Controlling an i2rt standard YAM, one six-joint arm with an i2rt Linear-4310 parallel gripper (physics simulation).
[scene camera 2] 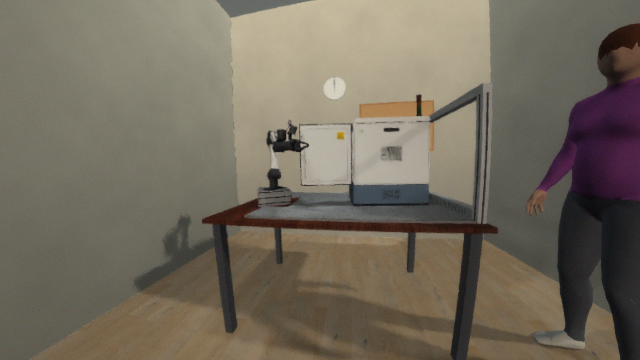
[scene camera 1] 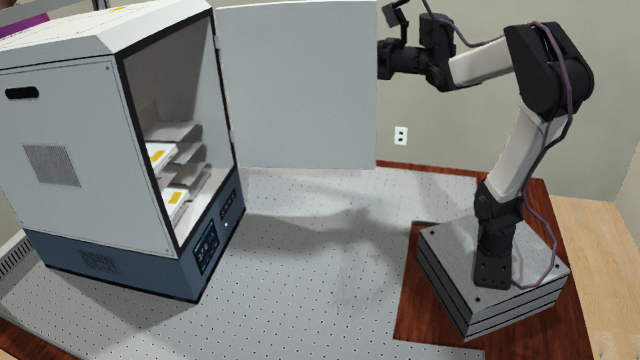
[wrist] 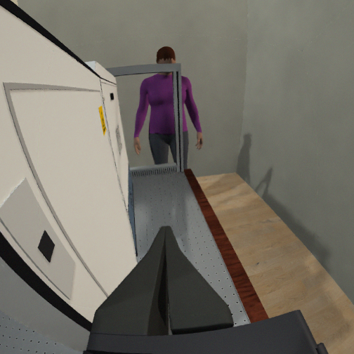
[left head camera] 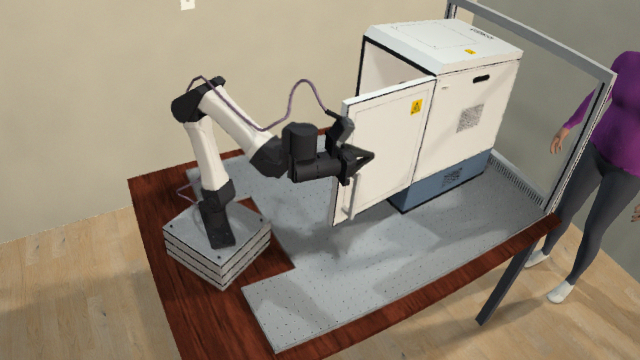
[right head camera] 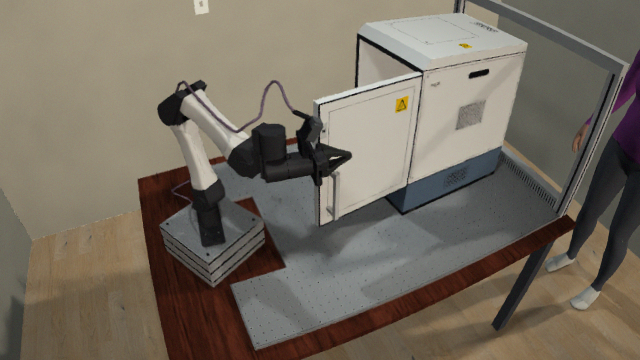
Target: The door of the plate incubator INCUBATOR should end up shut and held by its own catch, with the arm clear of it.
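The white incubator (left head camera: 465, 145) (right head camera: 452, 142) (scene camera 1: 75, 210) (scene camera 2: 367, 165) has its door (left head camera: 385, 145) (right head camera: 375, 140) (scene camera 1: 300, 85) (scene camera 2: 325, 162) (wrist: 65, 150) wide open, roughly in line with the side wall. The bar handle (left head camera: 354, 197) (right head camera: 336, 195) is low on the outer face, near the free edge. My gripper (left head camera: 372, 155) (right head camera: 350, 155) (scene camera 2: 307, 145) (wrist: 166, 231) is shut and empty, on the outer-face side of the door near its free edge, above the handle. Whether it touches the door cannot be told. The fingers are hidden behind the door in scene camera 1.
Shelves with white plates (scene camera 1: 175, 197) show inside the incubator. A grey metal frame (left head camera: 582, 135) (scene camera 2: 482, 155) stands at the table's far end, and a person in purple (left head camera: 630, 115) (wrist: 165, 105) stands beyond it. The arm's base sits on a stacked metal block (left head camera: 245, 220) (scene camera 1: 450, 280).
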